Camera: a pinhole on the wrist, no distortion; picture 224 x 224 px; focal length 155.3 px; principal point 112.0 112.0 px. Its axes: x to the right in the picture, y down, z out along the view. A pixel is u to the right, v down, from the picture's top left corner.
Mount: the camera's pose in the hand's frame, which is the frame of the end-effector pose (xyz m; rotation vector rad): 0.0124 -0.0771 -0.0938 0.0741 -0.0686 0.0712
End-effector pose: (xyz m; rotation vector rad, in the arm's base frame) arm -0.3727 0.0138 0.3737 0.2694 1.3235 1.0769
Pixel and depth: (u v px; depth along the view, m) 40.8 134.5 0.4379
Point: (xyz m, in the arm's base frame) -0.0265 -0.0525 0.5702
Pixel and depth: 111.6 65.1 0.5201
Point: 0.1176 0.0265 0.3092
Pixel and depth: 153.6 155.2 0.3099
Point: -0.1800 0.1506 0.3896
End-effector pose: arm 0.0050 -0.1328 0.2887 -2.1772 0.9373 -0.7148
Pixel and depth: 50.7 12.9 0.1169
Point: 0.0613 -0.0137 0.3926
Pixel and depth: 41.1 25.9 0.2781
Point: 0.1534 0.1554 0.3506
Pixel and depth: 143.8 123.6 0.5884
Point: 0.4339 0.0096 0.0394
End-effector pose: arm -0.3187 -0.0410 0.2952 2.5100 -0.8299 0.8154
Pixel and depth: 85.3 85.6 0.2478
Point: -0.1983 0.0098 0.1335
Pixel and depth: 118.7 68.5 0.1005
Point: -0.2376 0.0368 0.2812
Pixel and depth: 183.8 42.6 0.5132
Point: 0.2112 -0.0992 0.0689
